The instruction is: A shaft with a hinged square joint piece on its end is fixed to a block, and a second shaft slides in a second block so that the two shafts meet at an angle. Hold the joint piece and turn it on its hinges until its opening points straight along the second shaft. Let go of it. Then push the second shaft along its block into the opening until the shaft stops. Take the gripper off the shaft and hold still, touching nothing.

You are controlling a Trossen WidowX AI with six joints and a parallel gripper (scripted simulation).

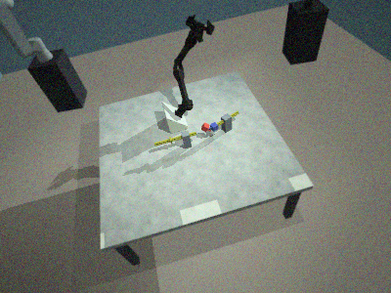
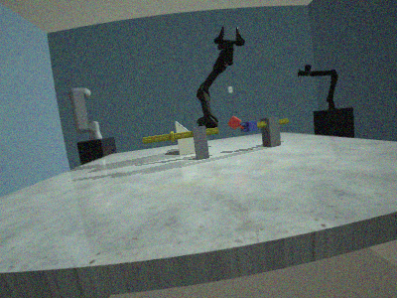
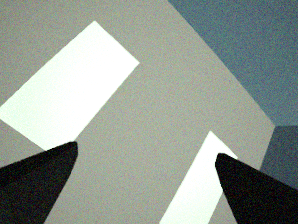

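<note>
My gripper tip is now 410 mm short of the red tip, 80 mm to the left of it and 570 mm above it.
</note>
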